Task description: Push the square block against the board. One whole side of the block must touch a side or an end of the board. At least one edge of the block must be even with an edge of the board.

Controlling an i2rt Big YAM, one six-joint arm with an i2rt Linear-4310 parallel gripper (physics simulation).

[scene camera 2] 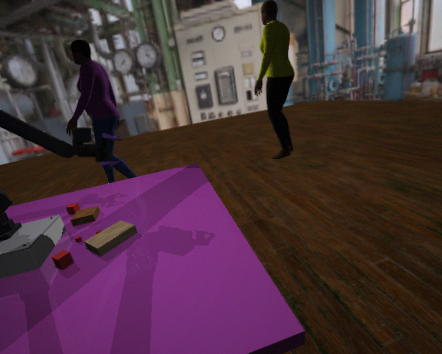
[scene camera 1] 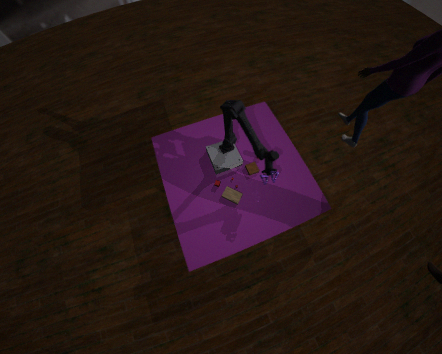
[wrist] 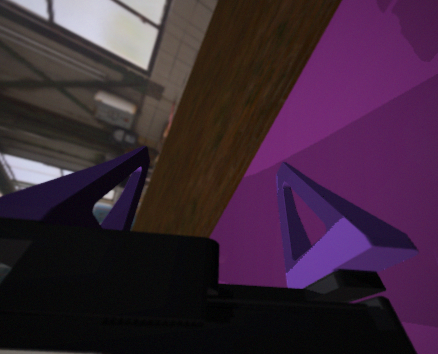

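Seen in the pictures: gripper, between the fingertips: point(scene camera 2: 121, 150) point(scene camera 1: 269, 183) point(wrist: 215, 161); arm's base, origin of its link: point(scene camera 2: 4, 234) point(scene camera 1: 226, 147).
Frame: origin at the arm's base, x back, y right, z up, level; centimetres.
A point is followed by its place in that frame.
Observation:
The square block point(scene camera 1: 252, 168) @[z -4.4, x -27.2, y -11.3 cm] point(scene camera 2: 85, 215) @[z -4.4, x -27.6, y -7.5 cm] is brown wood and lies flat near the robot's base. The board point(scene camera 1: 232, 195) @[z -4.5, x -40.3, y 16.6 cm] point(scene camera 2: 111, 237) @[z -4.4, x -40.3, y 20.1 cm] is a lighter, longer wooden piece lying flat. They are apart, with a gap of purple surface between them, and their sides are turned at slightly different angles. My gripper point(scene camera 1: 270, 176) @[z 19.6, x -50.3, y -6.6 cm] point(scene camera 2: 113, 150) @[z 19.6, x -50.3, y -6.6 cm] point(wrist: 215, 161) @[z 19.6, x -50.3, y -6.6 cm] is open, with its purple fingers wide apart and nothing between them. It hangs high above the surface, well clear of both pieces. The block and the board do not show in the wrist view.
A red cube point(scene camera 1: 217, 183) @[z -3.6, x -25.1, y 22.8 cm] point(scene camera 2: 63, 259) @[z -4.5, x -25.6, y 24.4 cm] lies between the base plate point(scene camera 1: 222, 159) @[z 0.3, x -8.7, y 9.1 cm] point(scene camera 2: 30, 250) @[z -0.6, x -15.7, y 19.2 cm] and the board's near side. Two tiny red pieces point(scene camera 1: 232, 178) @[z -6.0, x -26.6, y 8.7 cm] point(scene camera 2: 78, 239) @[z -6.5, x -26.8, y 9.4 cm] lie between block and board. Another red cube point(scene camera 2: 73, 208) @[z -4.6, x -19.6, y -22.0 cm] lies behind the block in scene camera 2.

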